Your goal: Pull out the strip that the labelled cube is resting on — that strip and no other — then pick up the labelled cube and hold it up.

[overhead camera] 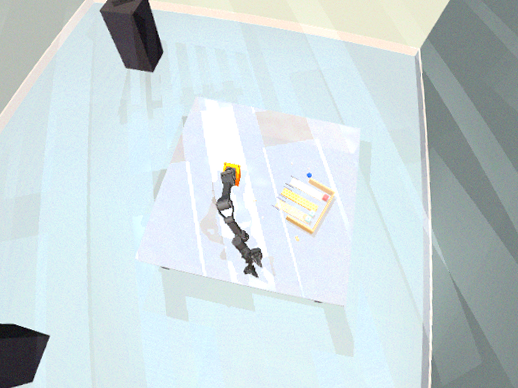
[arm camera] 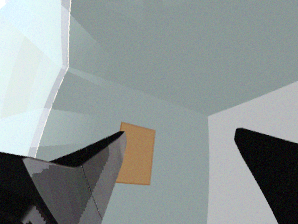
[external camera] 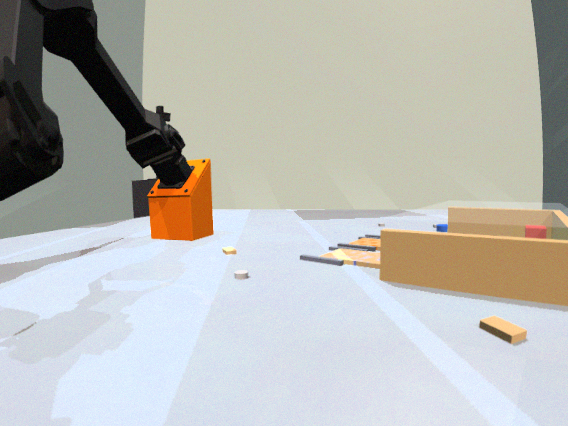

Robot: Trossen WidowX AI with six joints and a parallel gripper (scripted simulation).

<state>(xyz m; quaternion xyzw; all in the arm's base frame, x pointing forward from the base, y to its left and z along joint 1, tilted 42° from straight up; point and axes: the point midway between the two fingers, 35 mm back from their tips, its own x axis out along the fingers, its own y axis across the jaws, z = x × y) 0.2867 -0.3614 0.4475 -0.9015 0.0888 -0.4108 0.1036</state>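
Now: the orange-dotted yellow strip 160 mm ahead of my gripper tip, 550 mm to the left of it and 210 mm below it.
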